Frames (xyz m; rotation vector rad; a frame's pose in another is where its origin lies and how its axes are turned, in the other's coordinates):
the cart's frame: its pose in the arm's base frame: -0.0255 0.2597 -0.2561 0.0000 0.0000 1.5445
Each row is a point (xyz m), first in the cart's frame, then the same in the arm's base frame.
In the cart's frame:
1: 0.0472 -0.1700 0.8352
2: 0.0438 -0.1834 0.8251
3: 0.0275 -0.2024 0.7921
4: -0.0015 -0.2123 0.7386
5: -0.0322 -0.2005 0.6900
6: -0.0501 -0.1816 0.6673
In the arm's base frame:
1: 0.1457 0.3024 0.5791
2: 0.1590 0.2987 0.5690
3: 0.1776 0.2819 0.5360
4: 0.1867 0.2526 0.4825
5: 0.1741 0.2222 0.4339
6: 0.1547 0.2048 0.4112

